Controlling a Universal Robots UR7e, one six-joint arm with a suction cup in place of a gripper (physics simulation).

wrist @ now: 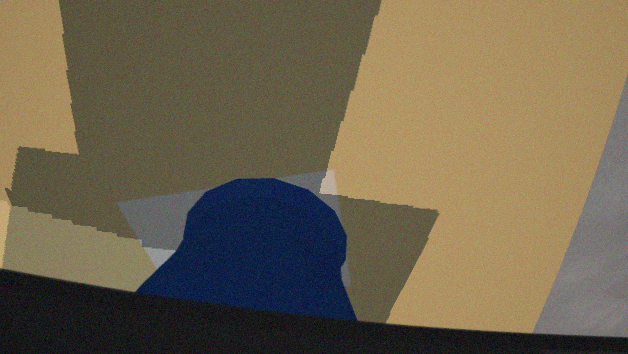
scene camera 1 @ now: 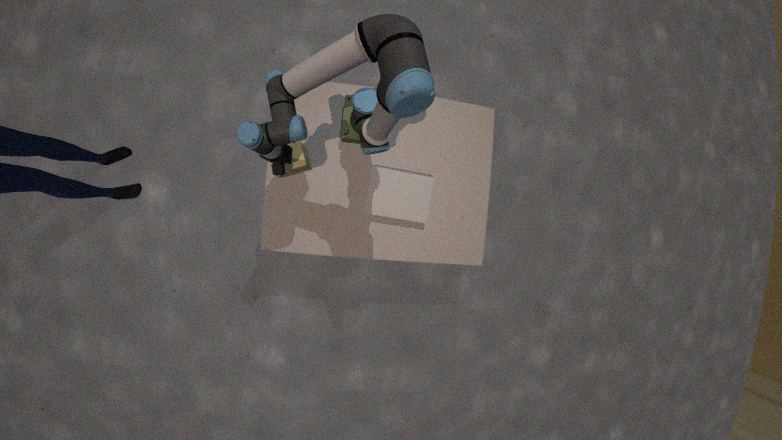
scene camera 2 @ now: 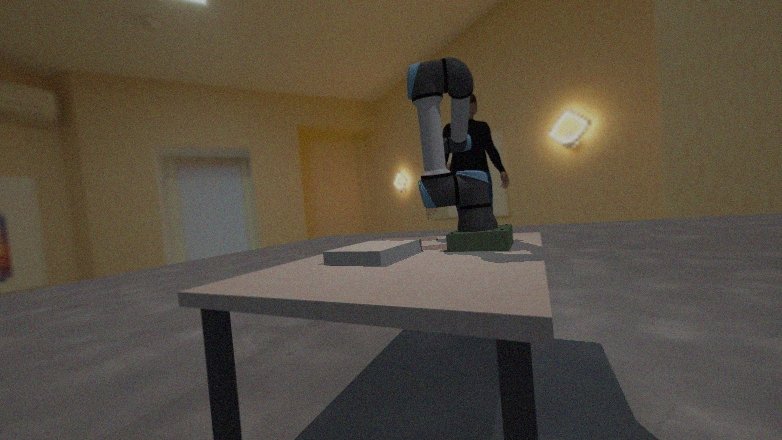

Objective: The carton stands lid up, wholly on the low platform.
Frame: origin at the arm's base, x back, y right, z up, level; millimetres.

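Seen in the pictures: end effector, tool point: (wrist: 272, 214); arm's base, origin of the base link: (scene camera 2: 477, 229).
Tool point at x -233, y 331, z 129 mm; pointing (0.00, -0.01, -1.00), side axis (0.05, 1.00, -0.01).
Pixels of each thing's top centre, then the offset from my tool point to it. "*": a spot on its surface instead. Level surfaces: height alone.
- tan carton, middle of its top: (wrist: 237, 249) (scene camera 1: 286, 157) (scene camera 2: 435, 199) dx +0, dy -6, dz +13 mm
- pale grey label, surface spot: (wrist: 150, 220) * dx -4, dy -24, dz +13 mm
- low platform, middle of its top: (scene camera 2: 375, 244) (scene camera 1: 399, 195) dx -128, dy -513, dz -151 mm
- table, its level: dz -199 mm
The tan carton (scene camera 1: 300, 160) (wrist: 440, 152) is at the table's left edge, left of the arm's base. My suction cup (scene camera 1: 279, 163) (wrist: 260, 236) is blue and pressed onto the carton's top, next to a pale grey label (wrist: 150, 220). The carton fills the wrist view. In scene camera 2 the carton is hidden behind the arm. The low platform (scene camera 1: 403, 194) (scene camera 2: 367, 253) is a pale flat slab near the middle of the table, well to the right of the carton, with nothing on it.
The table (scene camera 1: 457, 141) (scene camera 2: 381, 293) carries the arm's green base (scene camera 1: 347, 125) (scene camera 2: 478, 240) at the back. A person (scene camera 2: 476, 147) stands behind the arm; their feet (scene camera 1: 116, 154) show off the table's left side.
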